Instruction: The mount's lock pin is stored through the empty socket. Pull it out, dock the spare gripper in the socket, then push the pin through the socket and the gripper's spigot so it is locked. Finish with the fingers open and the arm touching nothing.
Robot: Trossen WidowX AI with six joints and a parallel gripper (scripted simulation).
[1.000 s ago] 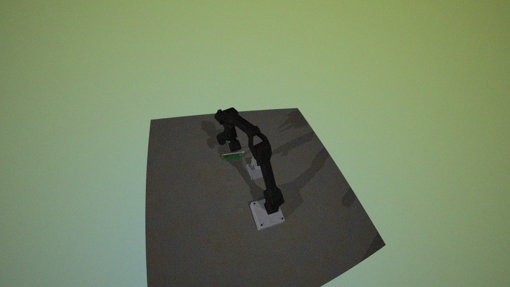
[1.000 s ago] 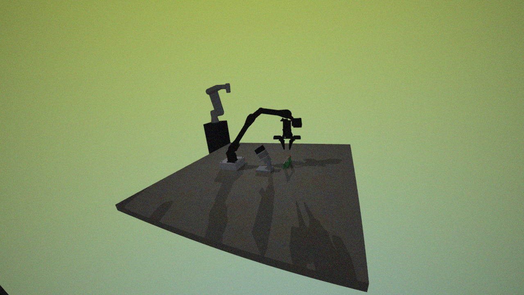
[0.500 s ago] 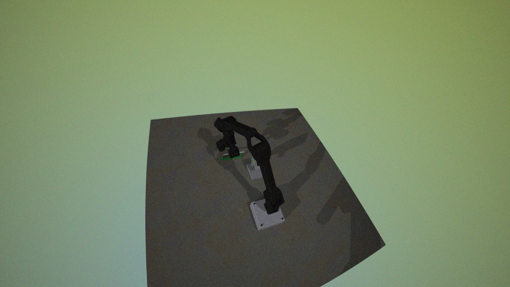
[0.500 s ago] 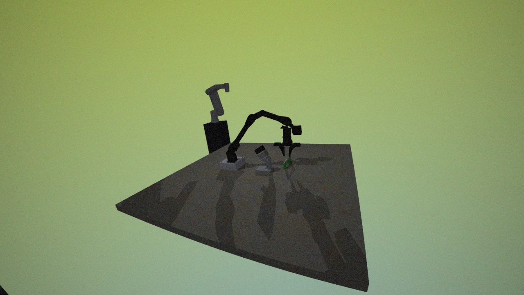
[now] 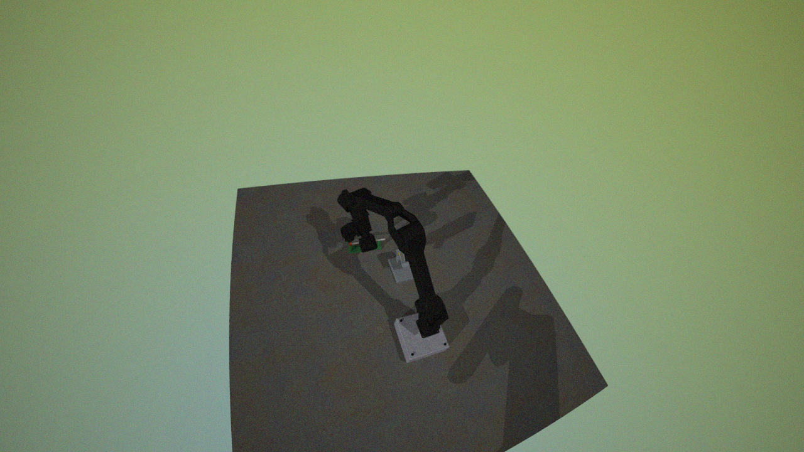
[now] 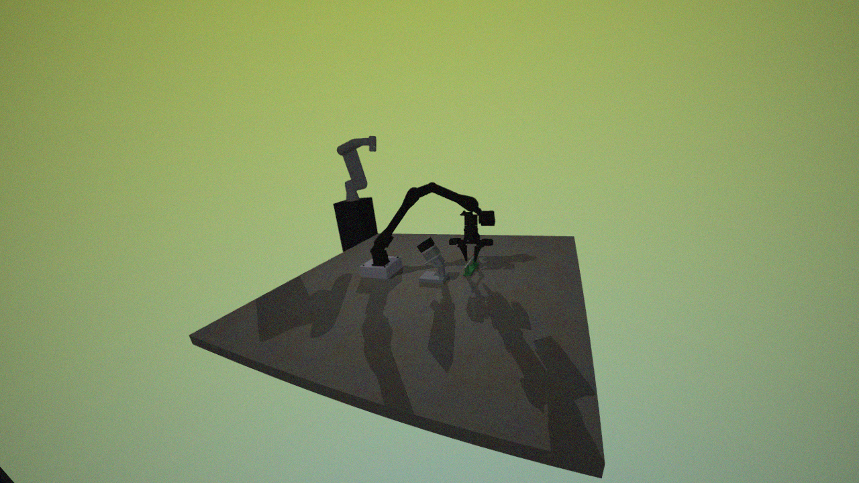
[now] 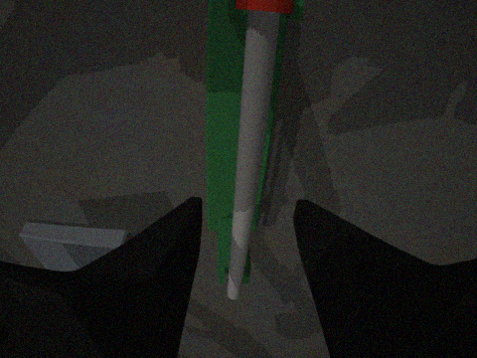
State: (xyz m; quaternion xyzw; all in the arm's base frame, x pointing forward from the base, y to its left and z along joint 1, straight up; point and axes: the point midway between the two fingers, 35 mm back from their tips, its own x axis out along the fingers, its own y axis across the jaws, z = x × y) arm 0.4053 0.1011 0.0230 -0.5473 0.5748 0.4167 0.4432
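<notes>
My gripper tip is 20 mm above the green cradle and 10 mm to the right of it. Also, from my gripper tip: socket (130 mm behind, 100 mm to the right, 10 mm above); then spare gripper (140 mm behind, 110 mm to the right, 80 mm above).
</notes>
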